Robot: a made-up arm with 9 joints.
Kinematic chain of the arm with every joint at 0, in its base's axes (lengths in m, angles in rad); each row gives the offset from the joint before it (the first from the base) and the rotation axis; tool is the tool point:
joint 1: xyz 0 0 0.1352 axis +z
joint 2: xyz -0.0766 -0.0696 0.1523 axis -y
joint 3: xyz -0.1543 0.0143 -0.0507 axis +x
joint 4: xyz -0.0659 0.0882 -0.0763 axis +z
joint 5: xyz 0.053 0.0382 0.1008 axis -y
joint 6: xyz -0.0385 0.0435 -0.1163 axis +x
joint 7: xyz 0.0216 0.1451 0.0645 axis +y
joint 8: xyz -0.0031 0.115 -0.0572 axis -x
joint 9: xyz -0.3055 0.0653 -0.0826 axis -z
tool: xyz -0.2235 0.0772 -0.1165
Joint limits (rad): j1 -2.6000..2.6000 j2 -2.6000..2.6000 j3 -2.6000..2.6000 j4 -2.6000..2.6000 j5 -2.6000..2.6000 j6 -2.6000..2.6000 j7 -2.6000..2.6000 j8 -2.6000..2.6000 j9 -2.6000..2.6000
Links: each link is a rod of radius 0.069 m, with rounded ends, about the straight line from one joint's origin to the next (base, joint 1, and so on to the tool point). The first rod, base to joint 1, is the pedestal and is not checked.
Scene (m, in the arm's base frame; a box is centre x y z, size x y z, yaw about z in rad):
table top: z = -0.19
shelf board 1: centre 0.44 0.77 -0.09 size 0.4 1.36 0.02 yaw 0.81
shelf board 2: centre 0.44 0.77 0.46 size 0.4 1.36 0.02 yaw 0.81
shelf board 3: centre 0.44 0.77 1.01 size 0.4 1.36 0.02 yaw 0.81
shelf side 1: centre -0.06 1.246 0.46 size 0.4 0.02 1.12 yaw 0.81
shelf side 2: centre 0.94 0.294 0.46 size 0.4 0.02 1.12 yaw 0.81
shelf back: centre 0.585 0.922 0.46 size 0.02 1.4 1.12 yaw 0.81
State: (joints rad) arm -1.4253 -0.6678 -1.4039 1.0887 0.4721 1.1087 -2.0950 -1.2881 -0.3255
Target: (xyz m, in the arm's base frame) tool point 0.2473 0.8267 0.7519
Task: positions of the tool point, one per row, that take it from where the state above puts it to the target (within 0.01 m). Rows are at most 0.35 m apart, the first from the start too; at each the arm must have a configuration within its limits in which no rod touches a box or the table.
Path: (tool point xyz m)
1: 0.0647 0.9403 0.2386
2: -0.0255 0.8436 0.2406
3: -0.0894 0.7291 0.2219
4: -0.0356 0.7507 0.5057
5: 0.0040 0.5711 0.7519
6: 0.0680 0.6806 0.7632
7: 0.1515 0.7671 0.7621
8: 0.2472 0.8267 0.7519

